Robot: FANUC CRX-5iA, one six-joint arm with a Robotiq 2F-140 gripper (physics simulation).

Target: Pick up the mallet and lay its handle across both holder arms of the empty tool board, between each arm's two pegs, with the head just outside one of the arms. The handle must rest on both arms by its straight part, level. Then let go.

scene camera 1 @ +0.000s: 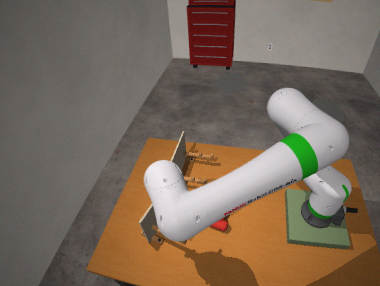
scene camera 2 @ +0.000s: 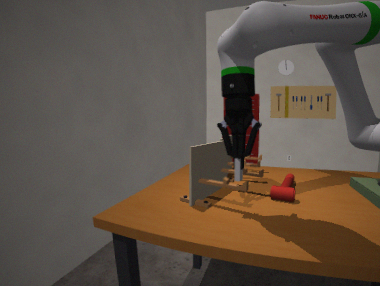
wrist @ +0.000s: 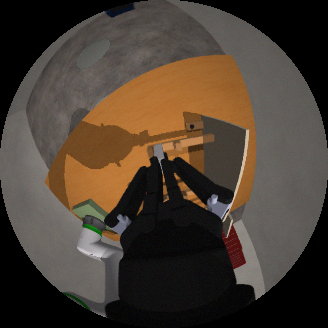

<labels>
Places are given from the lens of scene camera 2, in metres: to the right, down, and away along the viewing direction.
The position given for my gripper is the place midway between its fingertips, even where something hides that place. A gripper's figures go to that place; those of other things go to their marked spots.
my gripper (scene camera 2: 238, 180): 0.14, 0.11, 0.57
tool board (scene camera 2: 208, 163): 0.06, 0.07, 0.70
</labels>
